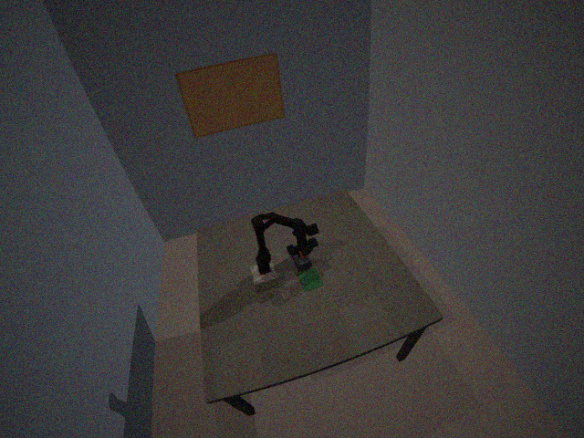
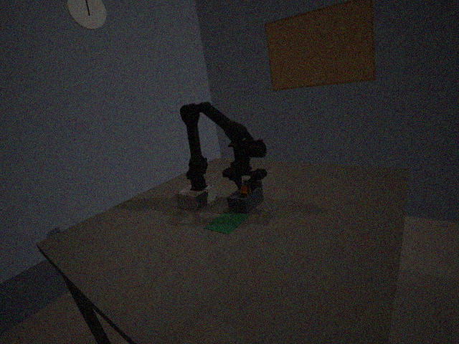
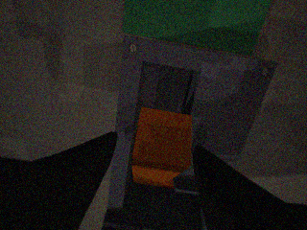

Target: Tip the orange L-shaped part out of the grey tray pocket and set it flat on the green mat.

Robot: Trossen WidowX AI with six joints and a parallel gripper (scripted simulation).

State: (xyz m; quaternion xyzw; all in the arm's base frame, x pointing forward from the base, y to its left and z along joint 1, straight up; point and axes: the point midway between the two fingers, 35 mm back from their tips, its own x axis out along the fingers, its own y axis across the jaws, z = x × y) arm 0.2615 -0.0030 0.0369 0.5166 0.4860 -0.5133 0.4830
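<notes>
My gripper tip is 40 mm to the right of the orange L-shaped part, 30 mm above it and 10 mm past it. The rest, counted from my gripper tip: green mat 140 mm to the right, 80 mm below, 20 mm behind.
</notes>
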